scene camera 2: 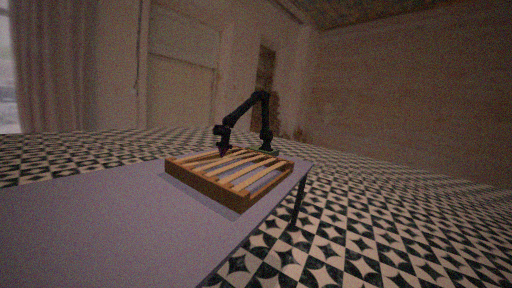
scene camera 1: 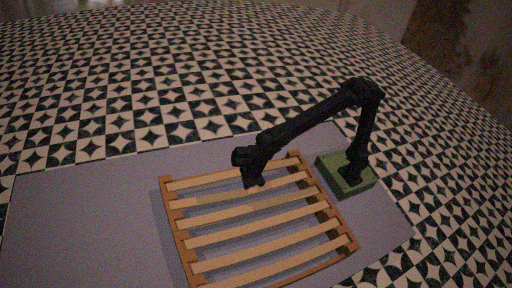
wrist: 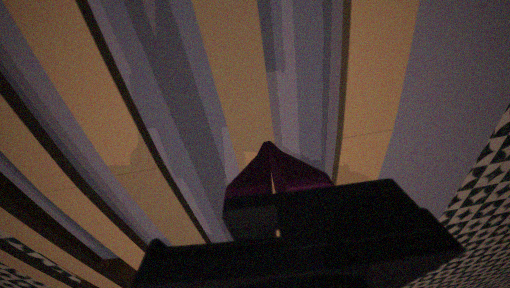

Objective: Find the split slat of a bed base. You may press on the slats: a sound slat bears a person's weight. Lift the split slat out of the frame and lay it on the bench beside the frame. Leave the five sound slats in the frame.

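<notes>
The wooden bed frame (scene camera 1: 174,215) (scene camera 2: 205,187) lies on the bench (scene camera 1: 90,220) (scene camera 2: 100,210) with all six slats across it. My gripper (scene camera 1: 254,186) (scene camera 2: 222,153) (wrist: 267,147) is shut and empty, pointing down at the second slat from the far side. This second slat (scene camera 1: 215,197) (wrist: 232,65) dips towards its middle under the fingertips and narrows there in the wrist view. The far end slat (scene camera 1: 210,179) (wrist: 382,75) and the third slat (scene camera 1: 225,216) (wrist: 75,75) look straight. The fingertips hide part of the second slat; a crack is not visible.
The arm's green base block (scene camera 1: 327,165) (scene camera 2: 275,151) stands on the bench just beyond the frame's right rail. The bench extends left of the frame. The checkered floor (scene camera 1: 125,100) (scene camera 2: 340,240) surrounds the bench.
</notes>
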